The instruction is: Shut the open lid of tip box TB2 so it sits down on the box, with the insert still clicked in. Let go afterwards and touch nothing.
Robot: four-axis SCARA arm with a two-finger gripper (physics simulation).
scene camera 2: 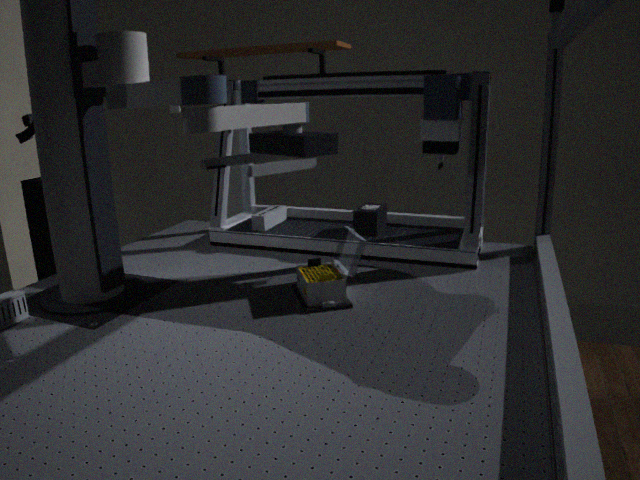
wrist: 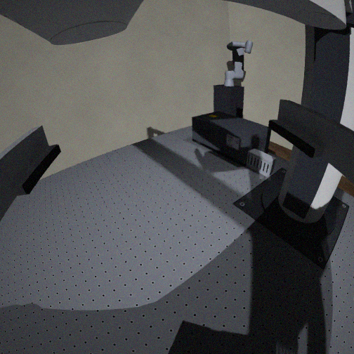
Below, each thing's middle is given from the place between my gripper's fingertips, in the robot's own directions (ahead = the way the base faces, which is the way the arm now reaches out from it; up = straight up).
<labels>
My hand is 220 mm to the right of the clear lid (scene camera 2: 351, 245), 210 mm above it and 170 mm short of it. Round my hand: hanging head (scene camera 2: 430, 130) 540 mm to the left, 320 mm ahead, 40 mm above.
</labels>
